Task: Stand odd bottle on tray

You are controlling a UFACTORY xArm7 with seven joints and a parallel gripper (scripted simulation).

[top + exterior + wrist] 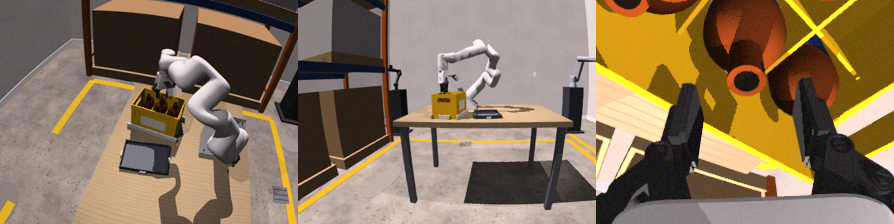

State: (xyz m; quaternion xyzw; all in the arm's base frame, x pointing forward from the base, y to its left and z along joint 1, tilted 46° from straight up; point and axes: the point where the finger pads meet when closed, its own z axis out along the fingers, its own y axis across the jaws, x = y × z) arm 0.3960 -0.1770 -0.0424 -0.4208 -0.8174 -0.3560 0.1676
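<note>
Right now my hand is 10 mm short of the yellow crate, 50 mm to the right of it and 110 mm above it. The rest, counted from my hand: dark grey tray: 20 mm ahead, 320 mm to the left, 180 mm below.
</note>
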